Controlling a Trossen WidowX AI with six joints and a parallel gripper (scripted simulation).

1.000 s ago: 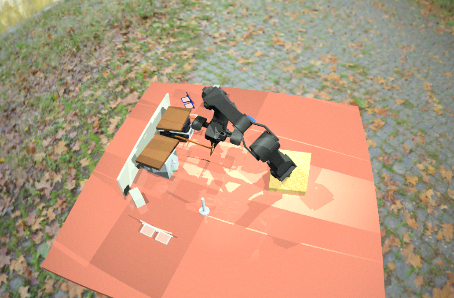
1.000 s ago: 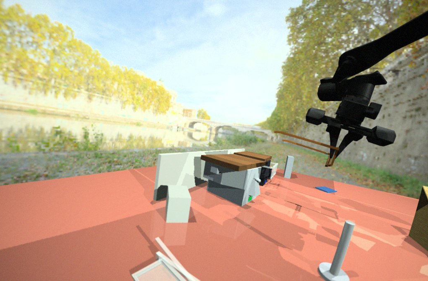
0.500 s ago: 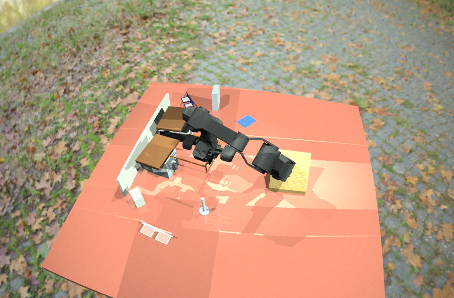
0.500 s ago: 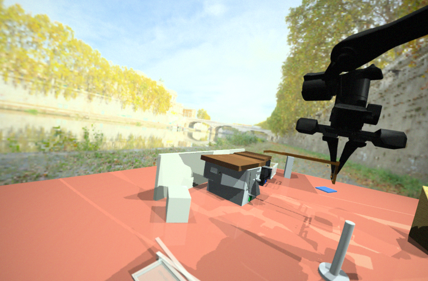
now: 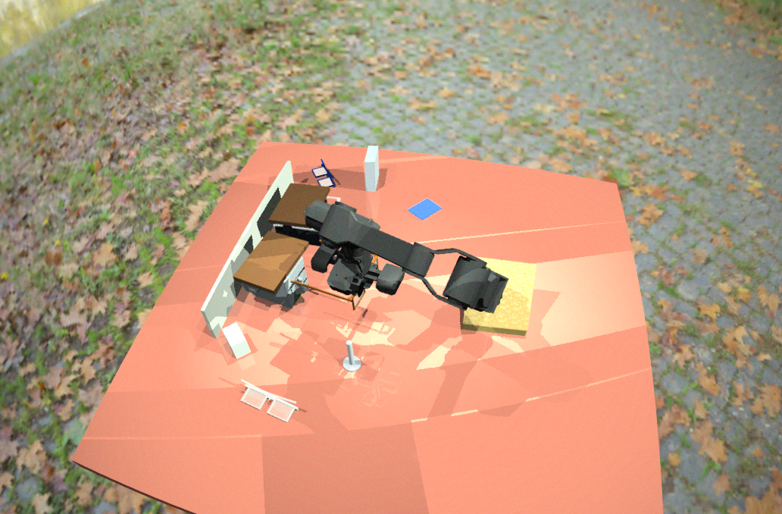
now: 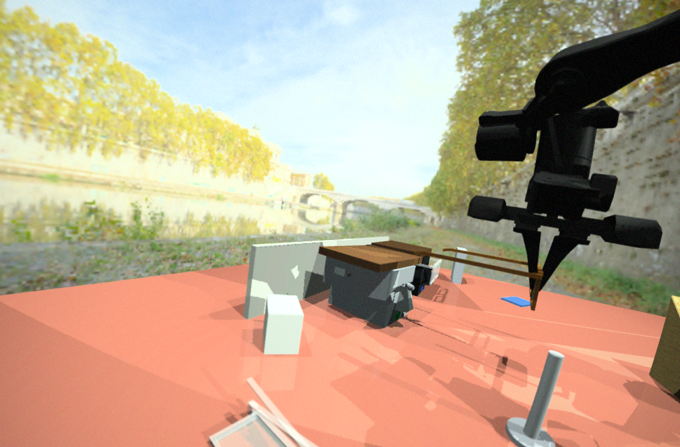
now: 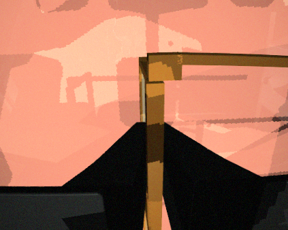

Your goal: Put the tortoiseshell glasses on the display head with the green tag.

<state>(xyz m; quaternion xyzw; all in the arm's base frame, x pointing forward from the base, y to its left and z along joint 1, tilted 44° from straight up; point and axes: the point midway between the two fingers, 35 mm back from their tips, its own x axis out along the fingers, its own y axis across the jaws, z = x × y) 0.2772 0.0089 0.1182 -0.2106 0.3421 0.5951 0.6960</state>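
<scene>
The grey display head is 210 mm ahead of my gripper tip, 80 mm to the right of it and 60 mm below it. From my gripper tip the other things lie so: black head 200 mm ahead, 300 mm to the right, 60 mm below; white block 280 mm ahead, 110 mm to the left, 90 mm below; grey peg stand 100 mm to the left, 90 mm below.
</scene>
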